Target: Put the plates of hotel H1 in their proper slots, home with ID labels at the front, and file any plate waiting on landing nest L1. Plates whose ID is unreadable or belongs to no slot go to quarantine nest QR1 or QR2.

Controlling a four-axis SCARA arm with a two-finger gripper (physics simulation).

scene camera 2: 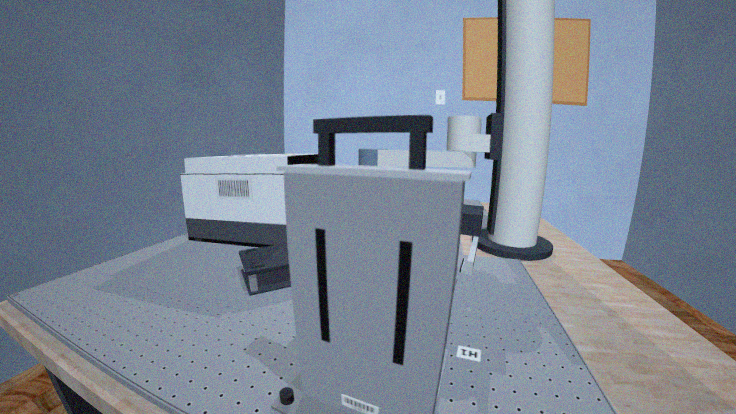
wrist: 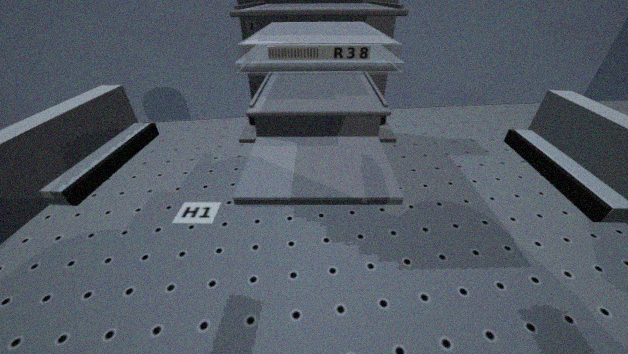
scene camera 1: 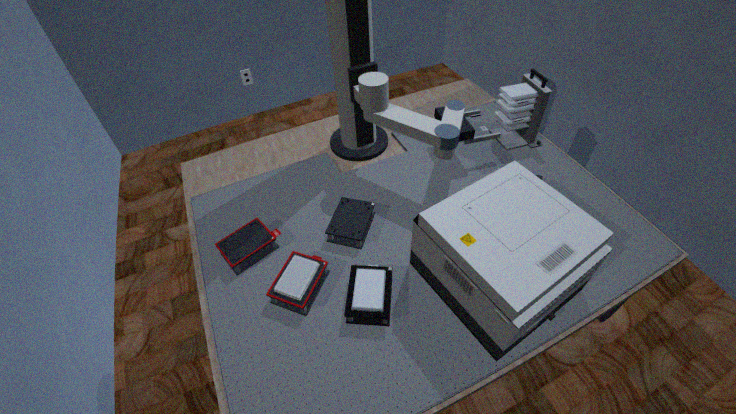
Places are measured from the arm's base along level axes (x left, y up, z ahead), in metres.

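Where they show: gripper, fingertip midpoint: [wrist: 327, 110] [scene camera 1: 489, 123]; arm's base, link origin: [scene camera 2: 510, 245] [scene camera 1: 359, 142].
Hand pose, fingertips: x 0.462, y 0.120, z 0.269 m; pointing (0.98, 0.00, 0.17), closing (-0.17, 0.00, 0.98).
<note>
Things, the pixels of their centre, and the offset from my fingertips. "*": a spot on its surface instead.
- Hotel H1, body centre: [scene camera 2: 383, 276] [scene camera 1: 522, 108] dx +0.146, dy +0.039, dz +0.016 m
- plate labelled R38, body centre: [wrist: 318, 40] [scene camera 1: 512, 115] dx +0.106, dy +0.010, dz +0.011 m
- lower shelf, body centre: [wrist: 317, 88] [scene camera 1: 512, 122] dx +0.116, dy -0.027, dz +0.012 m
- black nest, body centre: [scene camera 1: 369, 293] dx -0.735, dy -0.077, dz +0.433 m
- large white instrument, body centre: [scene camera 1: 504, 252] [scene camera 2: 265, 192] dx -0.365, dy +0.019, dz +0.535 m
- black top handle, surface spot: [scene camera 2: 373, 123] * dx +0.191, dy +0.179, dz +0.016 m
Hotel H1 [scene camera 1: 541, 105] [scene camera 2: 368, 205] [wrist: 320, 192] stands at the far right corner of the table. Scene camera 1 shows its stack of white plates [scene camera 1: 517, 92]. In the wrist view a plate labelled R38 [wrist: 320, 55] faces the camera, above a lower shelf [wrist: 320, 92] with no plate seen on it. My gripper [scene camera 1: 489, 123] [wrist: 327, 110] is open and empty, in front of the hotel and low, its fingers wide apart; the hotel mostly hides it in scene camera 2. One white plate [scene camera 1: 369, 289] lies on a black nest [scene camera 1: 368, 316], another white plate [scene camera 1: 298, 277] on a red-rimmed nest [scene camera 1: 283, 300]. Nest names are unreadable.
Another red-rimmed nest [scene camera 1: 247, 244] and a dark nest [scene camera 1: 351, 218] [scene camera 2: 267, 267] bear no plate. A large white instrument [scene camera 1: 514, 231] [scene camera 2: 234, 200] stands at the right of scene camera 1. The arm's column [scene camera 1: 355, 77] [scene camera 2: 524, 128] stands at the table's back. The hotel has a black top handle [scene camera 2: 373, 123].
</note>
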